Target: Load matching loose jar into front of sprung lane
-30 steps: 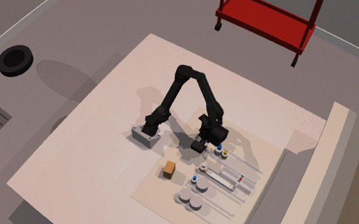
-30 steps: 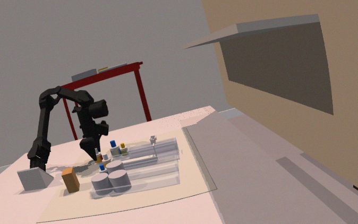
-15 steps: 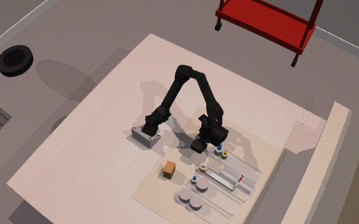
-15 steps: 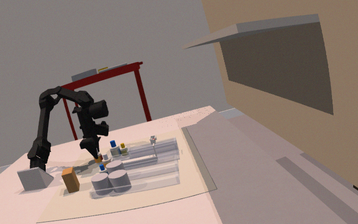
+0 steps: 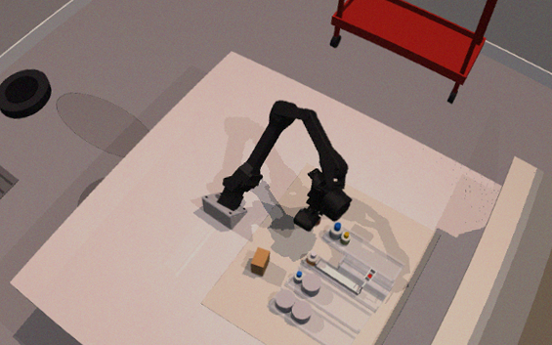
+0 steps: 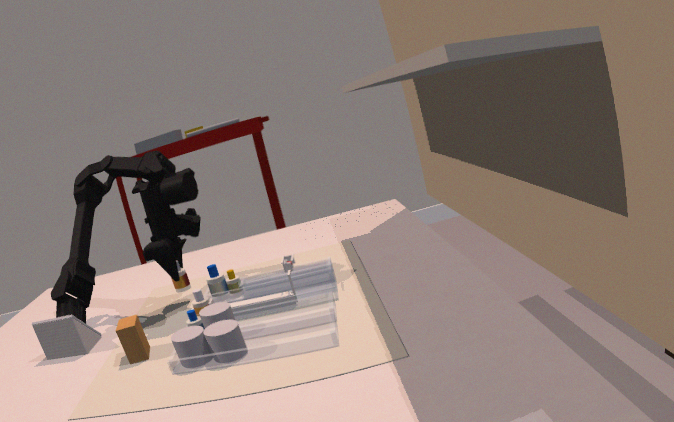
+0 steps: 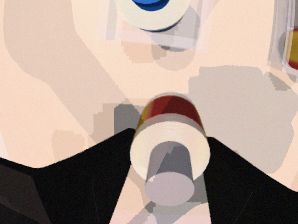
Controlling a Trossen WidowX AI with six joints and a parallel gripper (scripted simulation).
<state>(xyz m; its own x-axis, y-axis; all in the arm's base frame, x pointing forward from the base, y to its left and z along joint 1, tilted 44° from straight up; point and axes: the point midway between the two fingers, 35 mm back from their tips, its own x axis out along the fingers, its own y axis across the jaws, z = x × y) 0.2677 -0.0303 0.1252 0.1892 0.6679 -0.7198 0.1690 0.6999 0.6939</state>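
Now: gripper tip 10 cm past the orange box, 20 cm to the left of it and 4 cm above it. Round my gripper tip: clear sprung lane: 19 cm ahead, 12 cm to the right, 5 cm below; then red mark: 23 cm ahead, 12 cm to the right; then pusher plate: 16 cm ahead, 11 cm to the right, 2 cm below.
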